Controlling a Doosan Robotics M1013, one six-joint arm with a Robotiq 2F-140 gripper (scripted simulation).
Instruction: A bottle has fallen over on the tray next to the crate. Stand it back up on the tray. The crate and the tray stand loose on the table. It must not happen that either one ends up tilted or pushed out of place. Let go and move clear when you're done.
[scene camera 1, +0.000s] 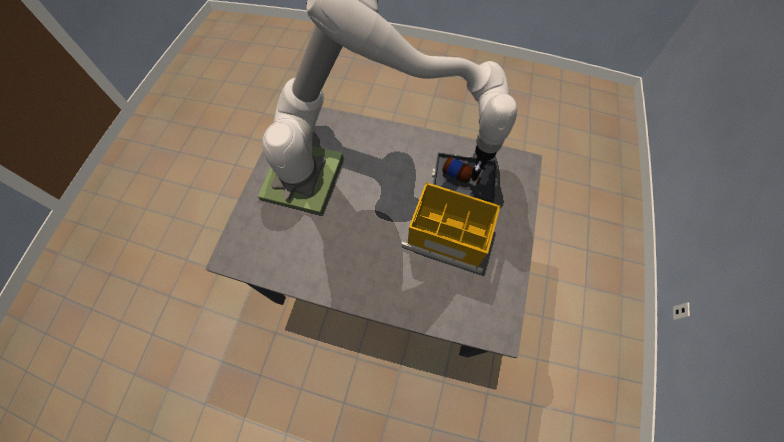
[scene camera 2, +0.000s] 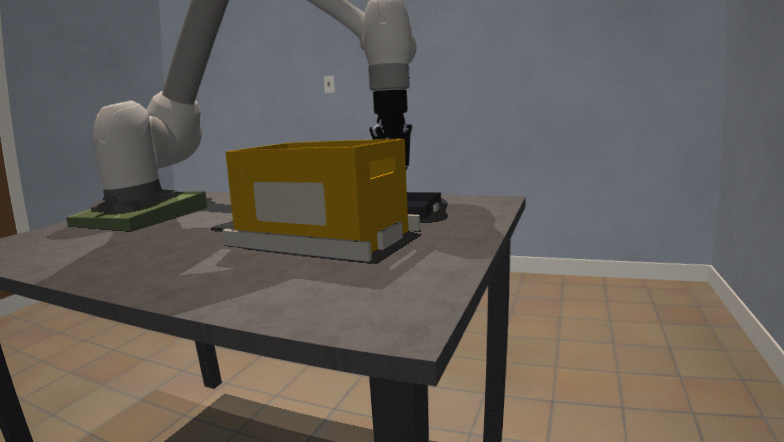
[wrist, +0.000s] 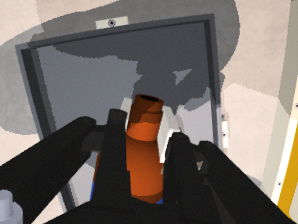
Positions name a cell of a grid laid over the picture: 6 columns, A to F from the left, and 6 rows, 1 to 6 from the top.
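Observation:
My gripper is visible in the wrist view (wrist: C4). A tray appears in that view (wrist: B2) and in scene camera 1 (scene camera 1: D3); a yellow crate appears in scene camera 1 (scene camera 1: D4) and in scene camera 2 (scene camera 2: C3).

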